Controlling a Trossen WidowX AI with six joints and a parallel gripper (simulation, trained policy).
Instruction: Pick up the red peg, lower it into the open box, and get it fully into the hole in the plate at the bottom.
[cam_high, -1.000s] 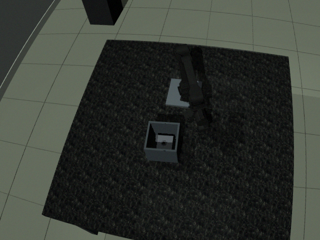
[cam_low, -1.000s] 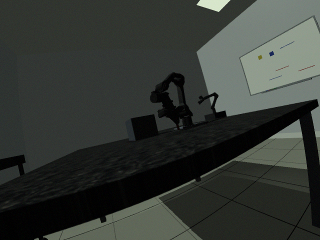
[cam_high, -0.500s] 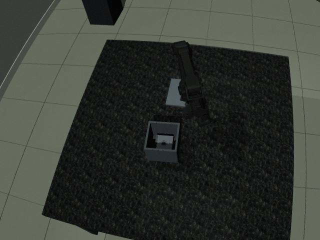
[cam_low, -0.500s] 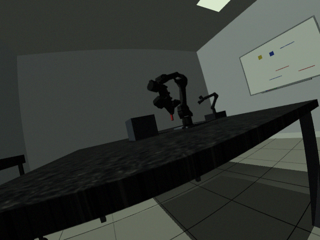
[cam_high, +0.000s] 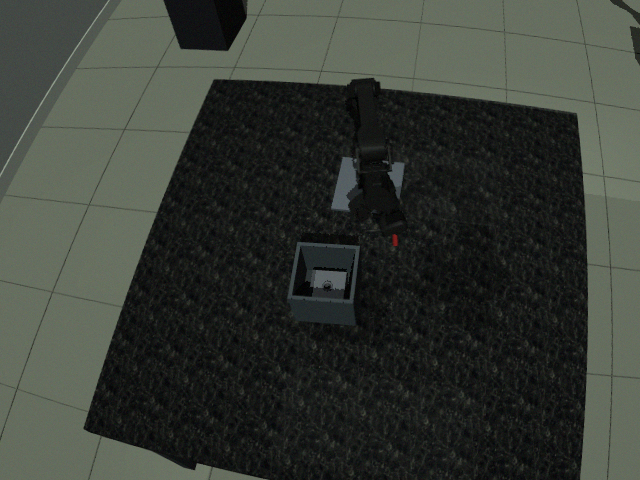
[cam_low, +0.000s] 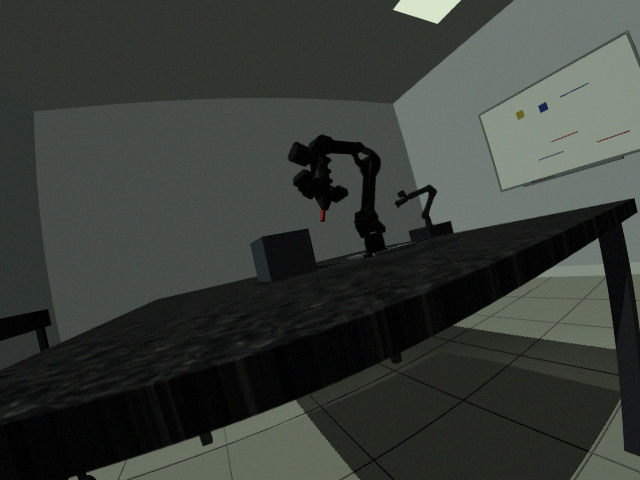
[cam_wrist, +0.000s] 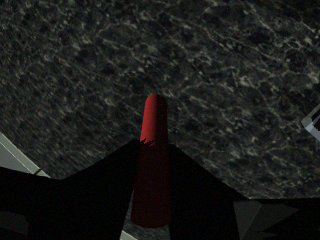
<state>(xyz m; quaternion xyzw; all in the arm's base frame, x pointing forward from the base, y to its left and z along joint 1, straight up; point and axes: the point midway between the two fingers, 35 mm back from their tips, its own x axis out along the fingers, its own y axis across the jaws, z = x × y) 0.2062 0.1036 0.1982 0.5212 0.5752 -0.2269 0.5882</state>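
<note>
My gripper tip is 12 cm short of the plate, 16 cm to the left of it and 13 cm above it. From my gripper tip the other things lie so: red peg (1 cm to the right).
</note>
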